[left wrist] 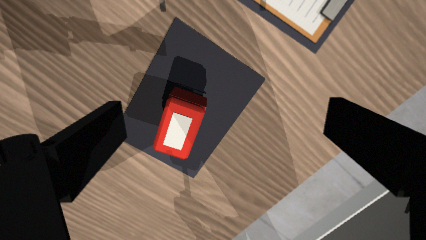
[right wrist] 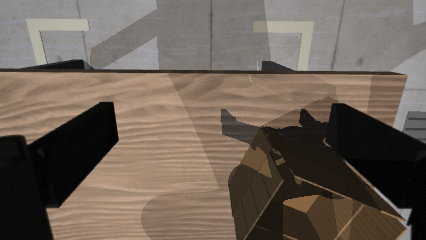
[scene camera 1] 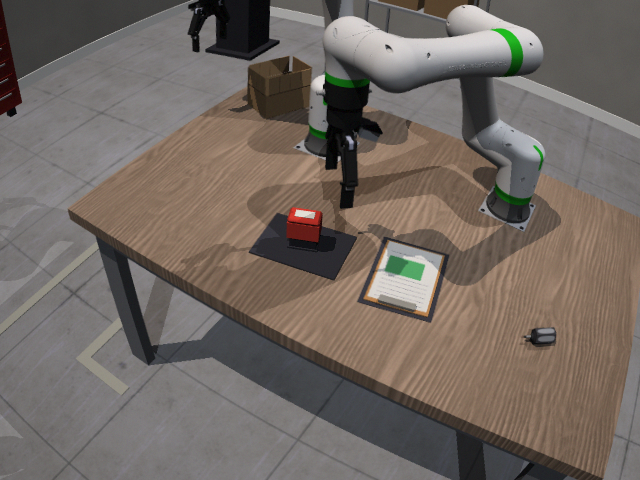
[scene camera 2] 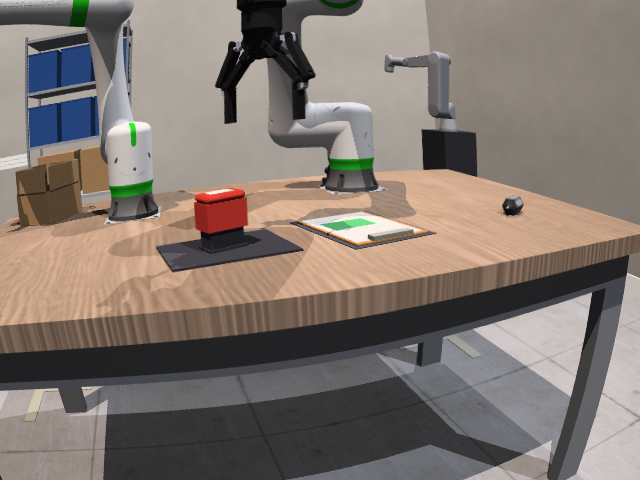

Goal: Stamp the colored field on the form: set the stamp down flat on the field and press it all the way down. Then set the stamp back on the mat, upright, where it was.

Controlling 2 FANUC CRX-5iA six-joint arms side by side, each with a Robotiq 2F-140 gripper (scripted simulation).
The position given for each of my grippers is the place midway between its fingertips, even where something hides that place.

In view: my left gripper (scene camera 2: 263, 120), my right gripper (right wrist: 222, 122), a dark mat (scene camera 1: 334, 246) and a cardboard box (scene camera 1: 290, 92).
The dark mat shows as well in the left wrist view (left wrist: 185, 57) and in scene camera 2 (scene camera 2: 181, 256). The cardboard box also shows in the right wrist view (right wrist: 279, 181). My left gripper also shows in the left wrist view (left wrist: 225, 117) and in scene camera 1 (scene camera 1: 338, 186). The right wrist view does not show the dark mat: it is out of frame. The left wrist view misses the cardboard box: it is out of frame.
